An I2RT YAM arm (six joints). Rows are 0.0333 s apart.
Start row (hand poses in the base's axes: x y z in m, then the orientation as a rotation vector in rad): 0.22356, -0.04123, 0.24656, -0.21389, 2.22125, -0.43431
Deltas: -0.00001, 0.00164, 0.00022, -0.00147, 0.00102, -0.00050; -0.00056, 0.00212, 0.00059, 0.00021, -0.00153, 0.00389; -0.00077, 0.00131, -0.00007, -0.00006, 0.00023, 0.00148; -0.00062, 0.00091, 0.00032, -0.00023, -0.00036, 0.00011; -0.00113, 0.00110, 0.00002, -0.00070, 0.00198, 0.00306; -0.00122, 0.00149, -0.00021, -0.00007, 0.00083, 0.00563; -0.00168, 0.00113, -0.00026, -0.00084, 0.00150, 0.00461; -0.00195, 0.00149, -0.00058, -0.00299, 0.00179, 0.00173; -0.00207, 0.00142, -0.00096, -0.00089, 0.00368, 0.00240; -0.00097, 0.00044, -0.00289, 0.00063, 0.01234, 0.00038; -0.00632, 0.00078, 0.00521, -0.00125, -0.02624, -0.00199; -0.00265, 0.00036, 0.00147, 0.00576, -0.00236, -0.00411; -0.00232, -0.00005, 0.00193, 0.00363, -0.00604, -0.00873; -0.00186, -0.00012, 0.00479, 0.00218, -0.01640, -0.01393; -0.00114, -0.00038, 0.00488, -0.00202, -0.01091, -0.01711; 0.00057, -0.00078, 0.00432, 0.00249, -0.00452, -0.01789
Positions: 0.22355, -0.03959, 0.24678, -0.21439, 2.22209, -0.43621; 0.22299, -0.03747, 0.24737, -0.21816, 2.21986, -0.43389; 0.22222, -0.03616, 0.24730, -0.21988, 2.21978, -0.43315; 0.22160, -0.03525, 0.24762, -0.22003, 2.21937, -0.43336; 0.22047, -0.03415, 0.24764, -0.22429, 2.22058, -0.43243; 0.21925, -0.03266, 0.24743, -0.23074, 2.22025, -0.42942; 0.21757, -0.03153, 0.24717, -0.23666, 2.22064, -0.42781; 0.21562, -0.03004, 0.24659, -0.24063, 2.22154, -0.43016; 0.21355, -0.02862, 0.24563, -0.24472, 2.22449, -0.42973; 0.21258, -0.02818, 0.24274, -0.24808, 2.23658, -0.42838; 0.20626, -0.02740, 0.24795, -0.23960, 2.21114, -0.43176; 0.20361, -0.02704, 0.24942, -0.23139, 2.21064, -0.42766; 0.20129, -0.02709, 0.25135, -0.21831, 2.20708, -0.42857; 0.19943, -0.02721, 0.25614, -0.19770, 2.19406, -0.43415; 0.19829, -0.02759, 0.26102, -0.17738, 2.18612, -0.44601; 0.19886, -0.02837, 0.26534, -0.15543, 2.18526, -0.45329
